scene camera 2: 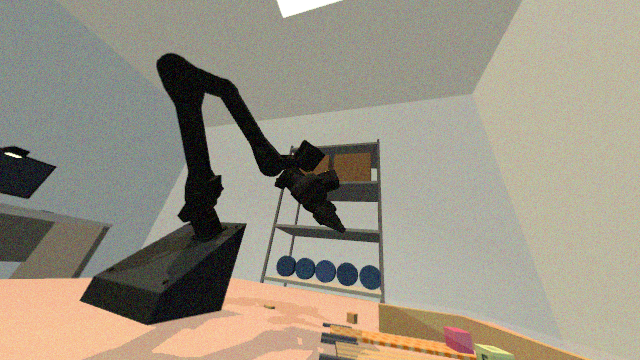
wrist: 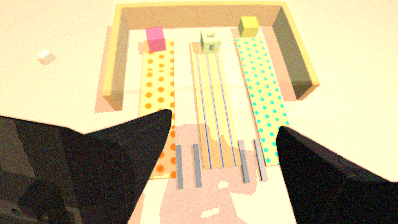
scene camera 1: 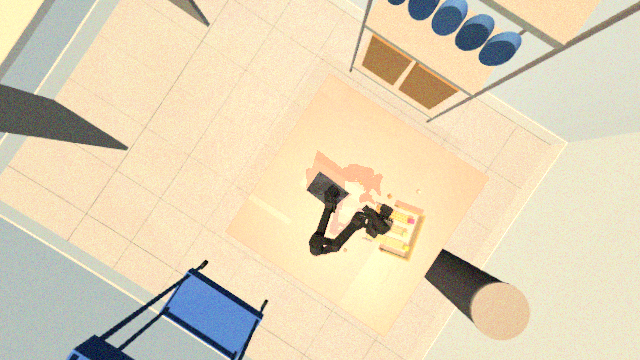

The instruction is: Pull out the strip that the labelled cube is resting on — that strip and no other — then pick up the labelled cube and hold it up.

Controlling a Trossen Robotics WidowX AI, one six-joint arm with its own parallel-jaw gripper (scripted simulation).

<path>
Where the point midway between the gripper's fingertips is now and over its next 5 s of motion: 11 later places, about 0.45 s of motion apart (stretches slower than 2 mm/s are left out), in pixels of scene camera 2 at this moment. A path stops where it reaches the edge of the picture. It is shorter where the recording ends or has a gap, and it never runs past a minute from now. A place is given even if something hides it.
My gripper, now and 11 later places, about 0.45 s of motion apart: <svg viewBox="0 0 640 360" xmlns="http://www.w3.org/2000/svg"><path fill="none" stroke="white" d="M342 227L357 252L359 281L356 296L357 311L357 329L356 345L355 350L356 351L356 351L358 352L348 350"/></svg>
</path>
